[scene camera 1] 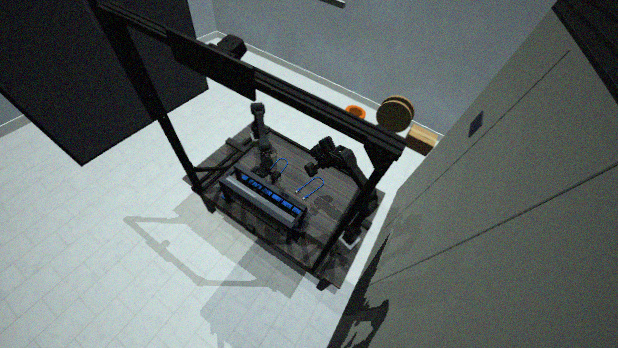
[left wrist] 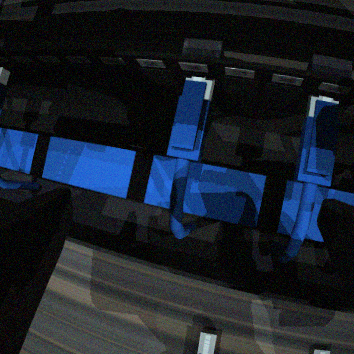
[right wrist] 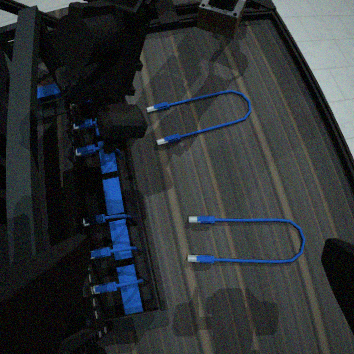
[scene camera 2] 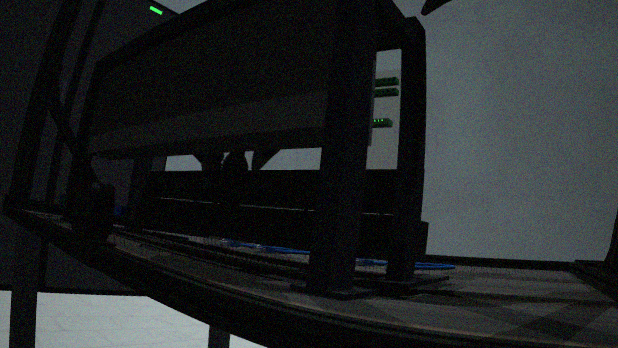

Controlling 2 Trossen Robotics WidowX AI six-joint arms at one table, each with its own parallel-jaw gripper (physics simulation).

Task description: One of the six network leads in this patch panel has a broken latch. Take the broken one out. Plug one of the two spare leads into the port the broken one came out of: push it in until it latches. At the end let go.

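Frame: origin at the left arm's base, x right, y ahead, z up, level; millimetres.
Seen in the pictures: left gripper, fingertip midpoint: [left wrist: 200, 206]; right gripper, fingertip midpoint: [scene camera 1: 312, 164] [right wrist: 209, 250] [scene camera 2: 407, 1]; left arm's base, origin of the base link: [scene camera 1: 257, 135] [right wrist: 223, 0]; right arm's base, origin of the base link: [scene camera 1: 349, 237].
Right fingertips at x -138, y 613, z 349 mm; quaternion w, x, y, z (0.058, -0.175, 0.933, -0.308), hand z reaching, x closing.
Offsets run from my right fingertips to a thing's top centre. "pt": to the spot under its first point. Level surfaces: height alone.
The black patch panel @(dz -156, dx +232, dy -35 mm) [scene camera 1: 249, 197] [right wrist: 20, 105] stands at the table's front, with several blue leads plugged in above a strip of blue labels. My left gripper [scene camera 1: 270, 175] [left wrist: 200, 206] [right wrist: 100, 133] is open and empty, close in front of the panel. In the left wrist view one plugged lead @(pt dz -323, dx +230, dy -113 mm) [left wrist: 189, 116] is straight ahead of it and another plugged lead [left wrist: 319, 140] is at the right. Two blue U-shaped spare leads lie on the table: the far one @(pt dz -415, dx +53, dy -386 mm) [scene camera 1: 280, 163] [right wrist: 211, 112] and the near one @(pt dz -412, dx -106, dy -57 mm) [scene camera 1: 312, 187] [right wrist: 247, 239]. My right gripper [scene camera 1: 310, 169] [right wrist: 209, 250] is open and empty, held high above the near spare.
A black gantry frame [scene camera 1: 314, 103] spans the wooden table @(dz -418 mm) [scene camera 1: 339, 204] [right wrist: 246, 168]. A small box [right wrist: 219, 12] sits at the table's far edge. On the floor behind are an orange bowl [scene camera 1: 356, 111], a cable spool [scene camera 1: 394, 114] and a wooden crate [scene camera 1: 423, 138].
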